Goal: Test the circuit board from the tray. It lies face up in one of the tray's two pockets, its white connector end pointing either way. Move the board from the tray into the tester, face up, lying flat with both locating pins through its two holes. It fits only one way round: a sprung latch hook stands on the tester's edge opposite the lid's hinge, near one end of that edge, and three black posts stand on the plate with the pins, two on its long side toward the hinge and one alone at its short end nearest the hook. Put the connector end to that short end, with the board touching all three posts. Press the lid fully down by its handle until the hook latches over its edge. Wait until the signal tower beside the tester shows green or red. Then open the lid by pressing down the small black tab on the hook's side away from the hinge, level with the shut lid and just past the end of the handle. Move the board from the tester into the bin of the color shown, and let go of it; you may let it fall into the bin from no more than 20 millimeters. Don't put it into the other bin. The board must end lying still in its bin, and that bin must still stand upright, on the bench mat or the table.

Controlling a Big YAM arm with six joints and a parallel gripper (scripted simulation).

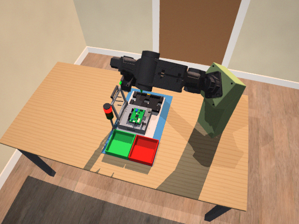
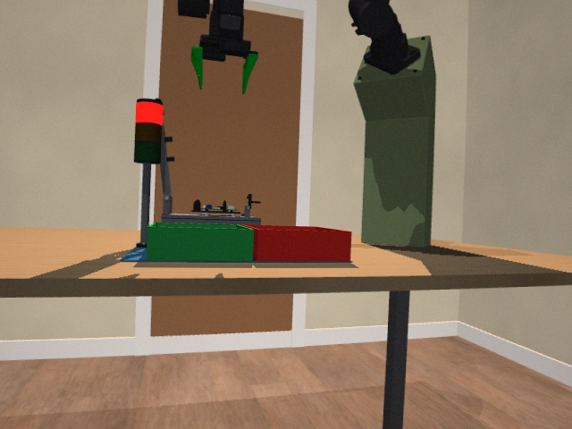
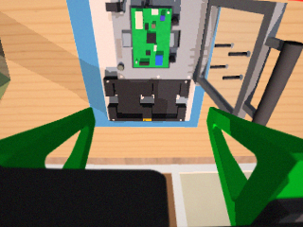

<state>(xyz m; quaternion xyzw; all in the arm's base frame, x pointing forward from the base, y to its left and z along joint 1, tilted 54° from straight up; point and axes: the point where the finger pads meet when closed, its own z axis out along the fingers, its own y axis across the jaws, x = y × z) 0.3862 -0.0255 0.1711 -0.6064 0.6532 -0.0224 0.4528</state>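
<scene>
Right now the green circuit board is 25 cm below my hand. The rest, counted from my hand: latch hook (7 cm behind, 4 cm to the left, 24 cm below); tester plate (1 cm ahead, 1 cm to the left, 26 cm below); tester lid (11 cm ahead, 2 cm to the left, 14 cm below).
</scene>
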